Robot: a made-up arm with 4 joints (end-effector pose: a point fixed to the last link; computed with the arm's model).
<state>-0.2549 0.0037 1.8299 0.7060</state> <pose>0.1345 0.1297 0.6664 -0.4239 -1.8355 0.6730</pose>
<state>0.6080 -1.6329 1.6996 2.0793</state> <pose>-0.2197 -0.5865 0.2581 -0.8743 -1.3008 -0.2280</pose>
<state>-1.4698 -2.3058 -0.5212 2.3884</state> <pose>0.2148 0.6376 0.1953 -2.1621 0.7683 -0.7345</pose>
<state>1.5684 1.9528 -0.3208 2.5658</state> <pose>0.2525 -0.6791 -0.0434 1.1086 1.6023 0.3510</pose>
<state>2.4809 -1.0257 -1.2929 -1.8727</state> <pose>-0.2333 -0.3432 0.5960 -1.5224 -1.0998 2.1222</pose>
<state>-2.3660 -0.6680 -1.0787 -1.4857</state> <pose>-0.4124 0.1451 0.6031 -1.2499 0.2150 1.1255</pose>
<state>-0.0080 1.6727 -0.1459 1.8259</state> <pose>0.6281 0.4102 0.1237 -1.0298 1.5184 1.2307</pose>
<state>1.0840 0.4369 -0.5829 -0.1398</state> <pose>0.4577 -0.1690 0.4732 -0.1262 0.7581 -1.2952</pose>
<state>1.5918 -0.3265 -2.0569 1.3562</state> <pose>0.0720 -0.2098 0.2473 2.0343 -0.0044 0.1878</pose>
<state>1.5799 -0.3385 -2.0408 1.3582</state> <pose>0.0746 -0.2133 0.2461 2.0181 -0.0055 0.2046</pose>
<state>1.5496 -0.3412 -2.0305 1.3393</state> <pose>0.0793 -0.2153 0.2479 2.0081 0.0398 0.2120</pose>
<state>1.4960 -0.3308 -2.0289 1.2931</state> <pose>0.0870 -0.2150 0.2538 2.0030 0.1461 0.2059</pose>
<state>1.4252 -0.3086 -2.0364 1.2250</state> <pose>0.0977 -0.2123 0.2637 1.9951 0.3017 0.1871</pose>
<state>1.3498 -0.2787 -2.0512 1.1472</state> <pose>0.1102 -0.2076 0.2760 1.9778 0.4786 0.1586</pose>
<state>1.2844 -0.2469 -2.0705 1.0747</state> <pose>0.1223 -0.2018 0.2882 1.9534 0.6425 0.1257</pose>
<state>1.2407 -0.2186 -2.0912 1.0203</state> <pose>0.1311 -0.1962 0.2978 1.9331 0.7649 0.0941</pose>
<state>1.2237 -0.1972 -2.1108 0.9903</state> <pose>0.1348 -0.1920 0.3037 1.9277 0.8329 0.0677</pose>
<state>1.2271 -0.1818 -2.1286 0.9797</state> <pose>0.1342 -0.1893 0.3064 1.9373 0.8579 0.0466</pose>
